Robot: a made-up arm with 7 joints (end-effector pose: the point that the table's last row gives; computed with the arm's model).
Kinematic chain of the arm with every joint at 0, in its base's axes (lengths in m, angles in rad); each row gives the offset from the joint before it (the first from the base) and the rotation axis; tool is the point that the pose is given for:
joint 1: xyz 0 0 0.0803 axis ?
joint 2: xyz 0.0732 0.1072 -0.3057 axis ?
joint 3: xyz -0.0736 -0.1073 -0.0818 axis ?
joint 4: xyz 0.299 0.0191 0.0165 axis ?
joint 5: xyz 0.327 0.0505 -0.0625 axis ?
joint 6: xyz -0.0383 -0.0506 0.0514 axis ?
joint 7: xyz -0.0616 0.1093 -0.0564 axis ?
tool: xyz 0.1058 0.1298 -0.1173
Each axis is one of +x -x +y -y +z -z.
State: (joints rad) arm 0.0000 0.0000 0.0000 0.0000 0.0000 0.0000 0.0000
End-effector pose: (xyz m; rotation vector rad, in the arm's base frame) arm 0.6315 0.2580 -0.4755 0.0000 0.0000 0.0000
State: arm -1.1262 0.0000 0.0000 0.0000 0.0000 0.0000 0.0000
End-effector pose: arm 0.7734 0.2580 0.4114 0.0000 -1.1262 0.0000
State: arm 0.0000 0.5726 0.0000 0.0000 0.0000 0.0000 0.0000
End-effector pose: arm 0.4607 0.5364 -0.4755 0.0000 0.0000 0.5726
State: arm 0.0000 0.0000 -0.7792 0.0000 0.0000 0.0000 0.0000
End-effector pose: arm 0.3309 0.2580 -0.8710 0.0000 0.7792 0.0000
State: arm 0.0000 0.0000 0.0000 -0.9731 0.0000 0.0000 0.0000
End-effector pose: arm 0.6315 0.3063 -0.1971 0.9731 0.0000 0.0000
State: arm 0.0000 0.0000 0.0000 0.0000 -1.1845 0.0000 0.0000
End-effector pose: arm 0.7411 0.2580 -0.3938 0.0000 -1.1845 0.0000
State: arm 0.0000 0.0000 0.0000 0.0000 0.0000 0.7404 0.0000
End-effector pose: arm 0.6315 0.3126 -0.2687 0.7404 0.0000 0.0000
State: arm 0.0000 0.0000 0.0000 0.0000 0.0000 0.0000 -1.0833
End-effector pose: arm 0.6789 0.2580 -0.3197 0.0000 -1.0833 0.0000
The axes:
joint 1: +y
joint 2: +z
joint 3: -y
joint 4: -x
joint 5: +y
joint 6: +x
joint 7: +y

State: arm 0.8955 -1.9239 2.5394 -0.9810 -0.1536 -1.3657 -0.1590
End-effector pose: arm 0.3432 0.5589 -0.0601 -2.3426 -1.4619 0.2830
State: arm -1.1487 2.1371 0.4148 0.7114 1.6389 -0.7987 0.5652
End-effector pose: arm 0.1914 0.3474 -0.0173 -2.3592 -0.5589 -0.6045
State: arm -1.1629 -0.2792 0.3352 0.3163 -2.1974 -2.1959 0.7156
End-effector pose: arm 0.3609 -0.4655 0.4914 -1.1574 1.3339 2.1829
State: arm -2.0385 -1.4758 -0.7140 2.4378 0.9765 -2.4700 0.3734
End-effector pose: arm 0.4564 -0.4348 0.6277 -2.2218 2.0417 0.0347
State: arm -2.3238 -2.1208 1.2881 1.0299 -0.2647 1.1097 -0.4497
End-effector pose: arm -0.2072 -0.1249 0.0387 -0.3929 1.4421 2.3158
